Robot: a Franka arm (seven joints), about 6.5 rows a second.
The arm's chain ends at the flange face. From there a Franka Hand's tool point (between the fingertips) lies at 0.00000 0.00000 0.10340 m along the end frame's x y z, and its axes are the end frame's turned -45 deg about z.
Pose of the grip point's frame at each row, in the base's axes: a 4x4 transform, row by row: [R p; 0 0 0 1], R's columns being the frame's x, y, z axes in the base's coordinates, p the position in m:
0.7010 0.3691 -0.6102 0.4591; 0.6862 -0.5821 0.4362 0.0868; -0.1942 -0.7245 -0.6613 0.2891; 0 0 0 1
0.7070 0.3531 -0.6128 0.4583; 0.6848 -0.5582 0.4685 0.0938; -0.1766 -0.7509 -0.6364 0.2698; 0 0 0 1
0.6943 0.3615 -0.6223 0.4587; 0.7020 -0.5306 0.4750 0.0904; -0.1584 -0.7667 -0.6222 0.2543; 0 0 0 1
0.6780 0.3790 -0.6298 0.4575; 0.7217 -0.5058 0.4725 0.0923; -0.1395 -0.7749 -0.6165 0.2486; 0 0 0 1
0.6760 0.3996 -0.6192 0.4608; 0.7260 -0.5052 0.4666 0.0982; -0.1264 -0.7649 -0.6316 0.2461; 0 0 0 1
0.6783 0.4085 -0.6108 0.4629; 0.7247 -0.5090 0.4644 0.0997; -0.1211 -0.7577 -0.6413 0.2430; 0 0 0 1
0.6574 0.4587 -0.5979 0.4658; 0.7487 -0.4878 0.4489 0.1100; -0.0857 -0.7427 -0.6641 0.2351; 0 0 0 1
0.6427 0.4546 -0.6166 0.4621; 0.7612 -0.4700 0.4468 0.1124; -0.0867 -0.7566 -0.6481 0.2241; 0 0 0 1
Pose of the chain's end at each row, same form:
0.7567 -0.2347 -0.6102 0.5222; 0.0736 -0.8968 0.4362 0.0417; -0.6496 -0.3750 -0.6613 0.3575; 0 0 0 1
0.7496 -0.2502 -0.6128 0.5217; 0.0895 -0.8789 0.4685 0.0454; -0.6558 -0.4061 -0.6364 0.3356; 0 0 0 1
0.7466 -0.2353 -0.6223 0.5230; 0.1212 -0.8716 0.4750 0.0413; -0.6541 -0.4301 -0.6222 0.3186; 0 0 0 1
0.7474 -0.2114 -0.6298 0.5226; 0.1527 -0.8680 0.4725 0.0434; -0.6466 -0.4493 -0.6165 0.3123; 0 0 0 1
0.7606 -0.1954 -0.6192 0.5248; 0.1561 -0.8706 0.4666 0.0500; -0.6302 -0.4515 -0.6316 0.3114; 0 0 0 1
0.7685 -0.1908 -0.6108 0.5261; 0.1525 -0.8724 0.4644 0.0517; -0.6214 -0.4501 -0.6413 0.3093; 0 0 0 1
0.7892 -0.1405 -0.5979 0.5276; 0.1845 -0.8743 0.4489 0.0636; -0.5858 -0.4646 -0.6641 0.3038; 0 0 0 1
0.7759 -0.1330 -0.6166 0.5259; 0.2059 -0.8706 0.4468 0.0662; -0.5963 -0.4737 -0.6481 0.2911; 0 0 0 1

